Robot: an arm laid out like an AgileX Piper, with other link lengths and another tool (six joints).
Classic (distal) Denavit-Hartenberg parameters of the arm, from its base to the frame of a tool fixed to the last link. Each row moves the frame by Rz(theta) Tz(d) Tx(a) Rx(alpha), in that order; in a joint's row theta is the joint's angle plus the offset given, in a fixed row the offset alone. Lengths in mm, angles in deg.
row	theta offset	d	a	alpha
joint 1	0	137.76	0	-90
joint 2	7.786	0	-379.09	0
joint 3	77.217	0	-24.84	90
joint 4	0	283.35	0	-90
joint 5	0	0	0	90
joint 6	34.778	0	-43.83	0
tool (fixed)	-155.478	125.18	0	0
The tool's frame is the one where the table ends.
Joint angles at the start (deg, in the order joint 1, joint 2, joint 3, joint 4, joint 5, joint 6): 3.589 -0.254 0.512 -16.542 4.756 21.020
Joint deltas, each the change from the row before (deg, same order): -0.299 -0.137 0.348 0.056 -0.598 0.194; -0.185 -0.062 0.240 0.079 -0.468 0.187; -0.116 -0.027 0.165 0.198 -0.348 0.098; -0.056 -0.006 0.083 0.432 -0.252 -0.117; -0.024 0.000 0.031 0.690 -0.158 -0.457; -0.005 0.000 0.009 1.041 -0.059 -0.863; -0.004 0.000 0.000 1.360 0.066 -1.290; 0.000 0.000 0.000 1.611 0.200 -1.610; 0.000 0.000 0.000 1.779 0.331 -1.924; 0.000 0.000 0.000 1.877 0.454 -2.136
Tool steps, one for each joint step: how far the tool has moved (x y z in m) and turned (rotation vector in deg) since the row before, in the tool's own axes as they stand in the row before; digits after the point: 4 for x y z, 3 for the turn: -0.0006 0.0011 -0.0002 0.270 0.271 0.243; -0.0004 0.0007 -0.0001 0.222 0.160 0.260; -0.0003 0.0005 0.0000 0.171 0.089 0.291; -0.0001 0.0002 0.0000 0.159 0.034 0.312; 0.0000 0.0000 0.0000 0.124 -0.001 0.231; -0.0001 0.0000 0.0000 0.057 -0.041 0.176; -0.0002 0.0002 0.0001 -0.053 -0.077 0.068; -0.0003 0.0004 0.0001 -0.176 -0.127 -0.001; -0.0004 0.0005 0.0002 -0.295 -0.182 -0.148; -0.0006 0.0007 0.0003 -0.401 -0.245 -0.263
